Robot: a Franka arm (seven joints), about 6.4 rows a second.
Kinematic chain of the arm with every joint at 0, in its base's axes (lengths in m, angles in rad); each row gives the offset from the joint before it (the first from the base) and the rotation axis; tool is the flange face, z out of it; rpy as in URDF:
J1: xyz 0 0 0.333 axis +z
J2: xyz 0 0 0 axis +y
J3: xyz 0 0 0.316 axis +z
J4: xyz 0.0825 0 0 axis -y
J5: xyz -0.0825 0 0.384 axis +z
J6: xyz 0 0 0 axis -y
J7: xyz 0.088 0 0 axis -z
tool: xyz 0 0 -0.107 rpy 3.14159 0 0
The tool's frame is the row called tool.
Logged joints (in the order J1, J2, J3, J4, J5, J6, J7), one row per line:
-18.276, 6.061, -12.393, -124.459, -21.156, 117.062, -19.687
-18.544, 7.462, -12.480, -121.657, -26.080, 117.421, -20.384
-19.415, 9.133, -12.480, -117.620, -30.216, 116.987, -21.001
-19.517, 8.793, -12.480, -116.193, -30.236, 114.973, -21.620
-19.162, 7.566, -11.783, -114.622, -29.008, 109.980, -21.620
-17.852, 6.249, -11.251, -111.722, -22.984, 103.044, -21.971
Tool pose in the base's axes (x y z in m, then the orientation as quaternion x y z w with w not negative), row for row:
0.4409, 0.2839, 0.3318, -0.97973, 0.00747, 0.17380, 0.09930
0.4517, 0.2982, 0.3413, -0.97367, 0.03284, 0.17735, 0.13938
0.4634, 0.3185, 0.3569, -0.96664, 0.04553, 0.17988, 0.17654
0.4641, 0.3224, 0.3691, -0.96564, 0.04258, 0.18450, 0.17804
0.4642, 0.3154, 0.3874, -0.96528, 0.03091, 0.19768, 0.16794
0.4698, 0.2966, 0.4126, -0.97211, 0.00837, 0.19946, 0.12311
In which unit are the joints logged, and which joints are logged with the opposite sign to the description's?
The joints are logged in degrees. Opposite sign: J1, J3, J5, J7.
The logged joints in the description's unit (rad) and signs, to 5 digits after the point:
0.31898, 0.10578, 0.21630, -2.17222, 0.36924, 2.04312, 0.34360
0.32365, 0.13024, 0.21782, -2.12332, 0.45518, 2.04938, 0.35577
0.33886, 0.15940, 0.21782, -2.05286, 0.52737, 2.04181, 0.36654
0.34064, 0.15347, 0.21782, -2.02795, 0.52772, 2.00666, 0.37734
0.33444, 0.13205, 0.20565, -2.00053, 0.50629, 1.91951, 0.37734
0.31158, 0.10907, 0.19637, -1.94992, 0.40115, 1.79846, 0.38347

